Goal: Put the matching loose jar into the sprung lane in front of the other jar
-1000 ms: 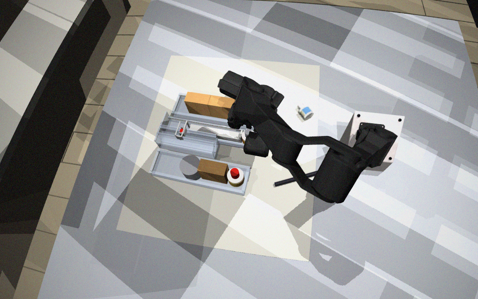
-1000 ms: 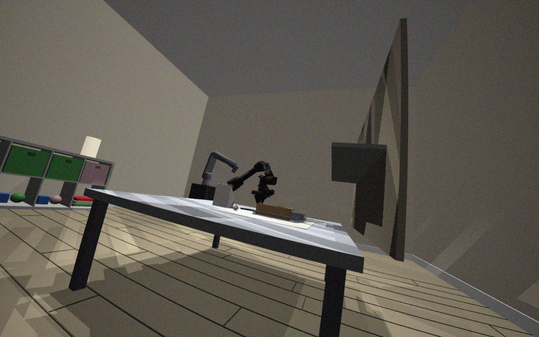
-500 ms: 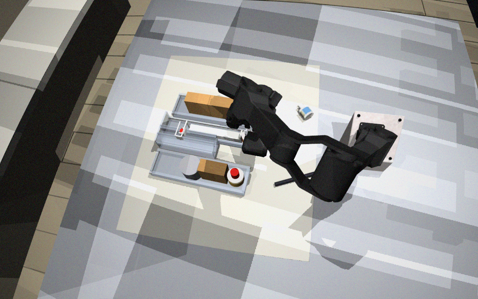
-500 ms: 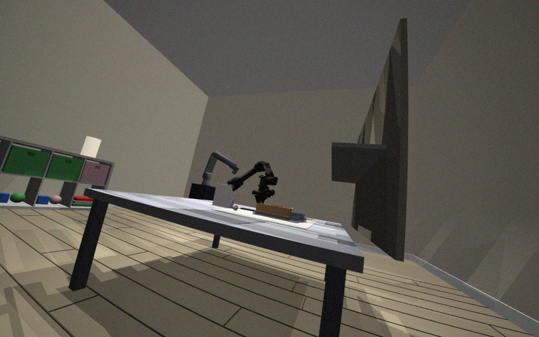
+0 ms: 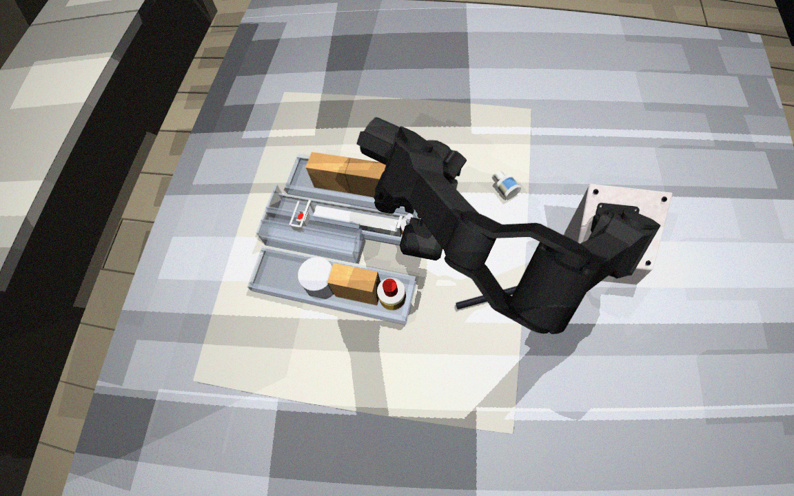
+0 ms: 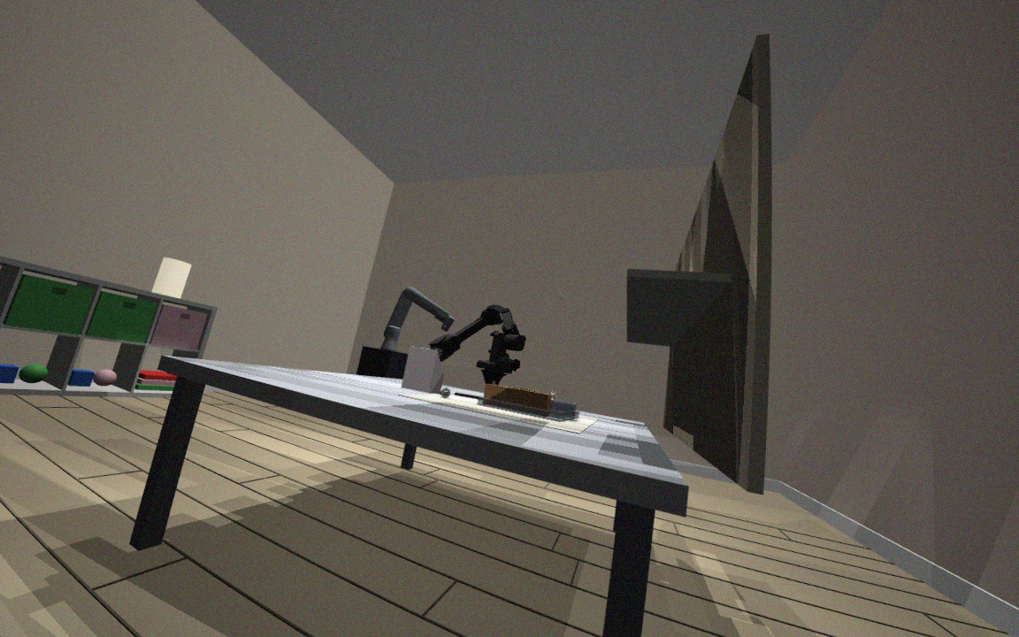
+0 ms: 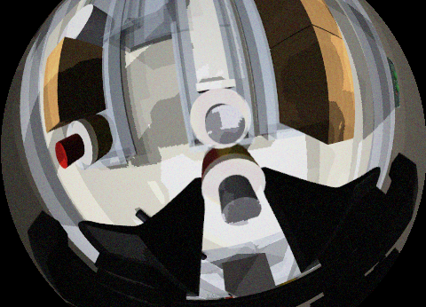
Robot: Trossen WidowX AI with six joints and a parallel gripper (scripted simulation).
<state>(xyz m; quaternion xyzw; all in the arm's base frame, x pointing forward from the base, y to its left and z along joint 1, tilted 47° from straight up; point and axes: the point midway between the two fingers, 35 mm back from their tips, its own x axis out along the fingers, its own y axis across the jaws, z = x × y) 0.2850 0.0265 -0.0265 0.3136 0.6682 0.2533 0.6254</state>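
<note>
Now: the sprung lane 190 mm ahead of my gripper tip, 30 mm below it and 10 mm to the left of it. From my gripper tip the other things lie so: red mark: 230 mm ahead, 20 mm to the left, 20 mm above; dark rod: 120 mm behind, 100 mm to the left, 40 mm below.
</note>
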